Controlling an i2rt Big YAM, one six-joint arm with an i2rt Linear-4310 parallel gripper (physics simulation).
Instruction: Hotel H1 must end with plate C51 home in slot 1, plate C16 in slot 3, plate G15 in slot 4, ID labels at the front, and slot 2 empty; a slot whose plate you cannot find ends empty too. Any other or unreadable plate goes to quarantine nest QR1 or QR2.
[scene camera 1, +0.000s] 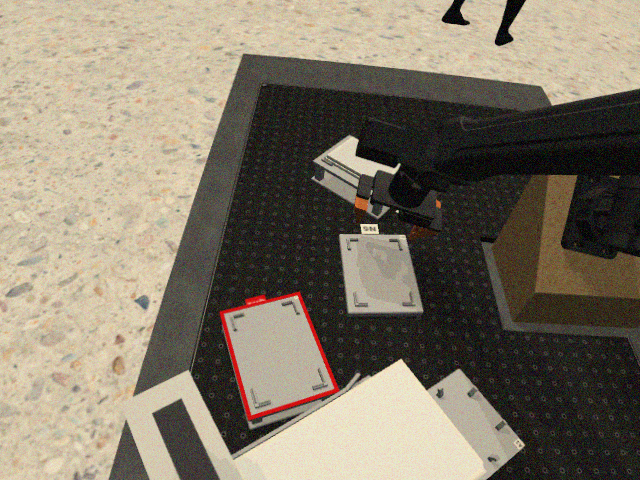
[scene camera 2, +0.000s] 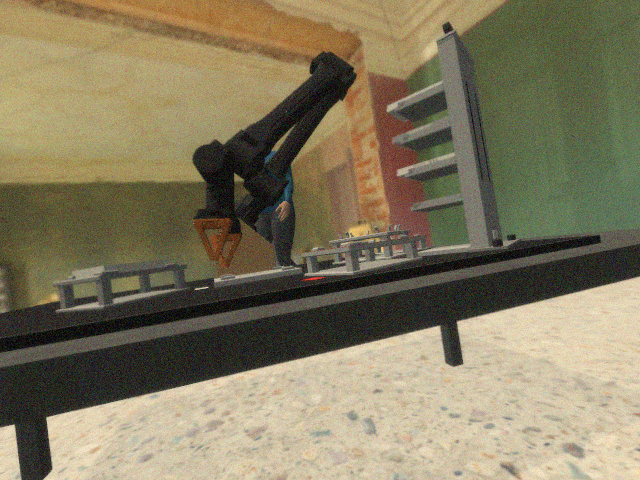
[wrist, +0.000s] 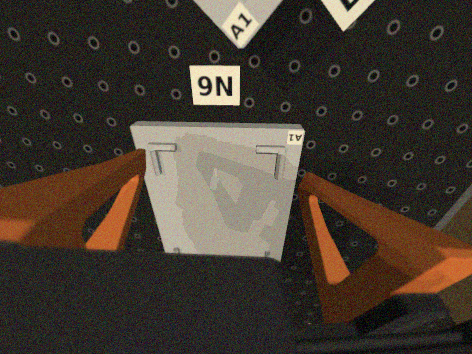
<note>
My gripper (scene camera 1: 383, 229) is open and holds nothing. Further things: a flat grey nest (scene camera 1: 378, 276).
My gripper is seen too in scene camera 2 (scene camera 2: 220, 263) and in the wrist view (wrist: 230, 170). The flat grey nest shows as well in scene camera 2 (scene camera 2: 280, 271) and in the wrist view (wrist: 215, 188).
</note>
